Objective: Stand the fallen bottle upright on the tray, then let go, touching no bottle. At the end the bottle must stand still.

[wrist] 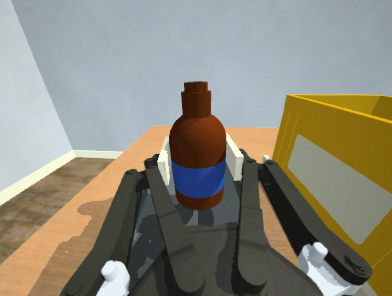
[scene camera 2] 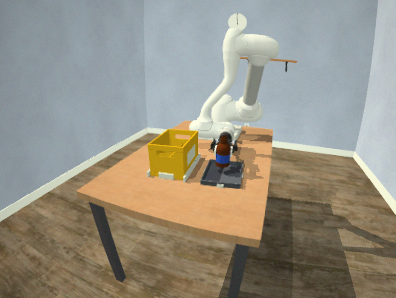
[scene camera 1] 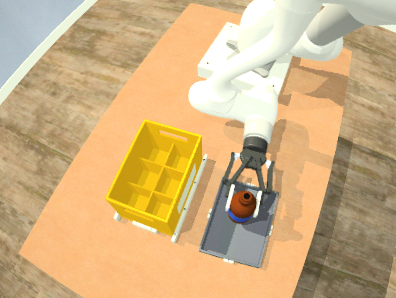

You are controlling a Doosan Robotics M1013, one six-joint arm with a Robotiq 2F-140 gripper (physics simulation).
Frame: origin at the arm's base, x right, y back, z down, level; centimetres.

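Seen in the pictures: gripper, between the fingertips: (scene camera 2: 222,153) (scene camera 1: 241,212).
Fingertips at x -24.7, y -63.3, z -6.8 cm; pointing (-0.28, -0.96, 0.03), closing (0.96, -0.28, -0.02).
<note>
Pixels of each thing's top centre, then the offset from my fingertips to it. Level surfaces: height alone.
- brown bottle with a blue band, centre of its top: (wrist: 197,81) (scene camera 1: 246,195) (scene camera 2: 223,136) dx +0.6, dy +2.1, dz -8.6 cm
- grey tray, centre of its top: (wrist: 193,194) (scene camera 1: 240,220) (scene camera 2: 223,170) dx -0.7, dy +0.6, dz +9.4 cm
- yellow crate, centre of its top: (scene camera 1: 154,166) (scene camera 2: 174,137) dx +26.7, dy -2.1, dz -5.5 cm
- wooden table, height of its surface: dz +12.0 cm
The brown bottle with a blue band (scene camera 1: 242,206) (scene camera 2: 223,154) (wrist: 197,137) is upright over the back part of the grey tray (scene camera 1: 245,247) (scene camera 2: 222,185). Its neck points up. In scene camera 2 its base is low, near the tray's floor; I cannot tell whether it touches. My gripper (scene camera 1: 244,201) (scene camera 2: 224,149) (wrist: 197,144) reaches in level from the robot's side and is shut on the bottle, one white pad on each side of its body. The bottle's contact with the pads is partly hidden in the wrist view.
A yellow crate (scene camera 1: 135,213) (scene camera 2: 165,165) (wrist: 310,120) with compartments stands beside the tray, taller than the tray's rim. White strips and small white brackets edge the crate and tray. Both stand on the wooden table (scene camera 1: 90,240) (scene camera 2: 130,195); the arm's base is behind them.
</note>
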